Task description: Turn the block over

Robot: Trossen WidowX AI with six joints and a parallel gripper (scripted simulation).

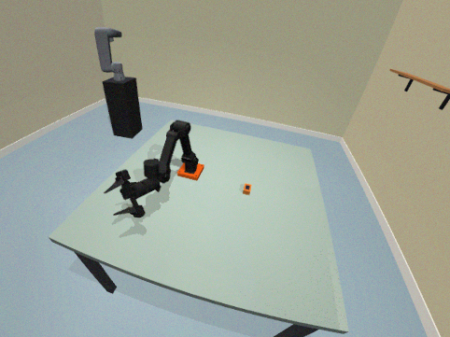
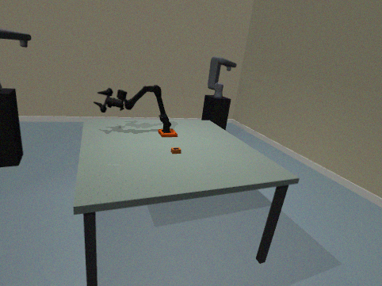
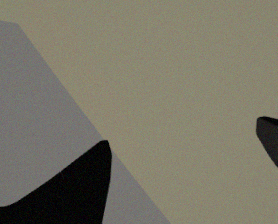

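Right now the orange block is 510 mm ahead of my gripper tip, 470 mm to the left of it and 250 mm below it.
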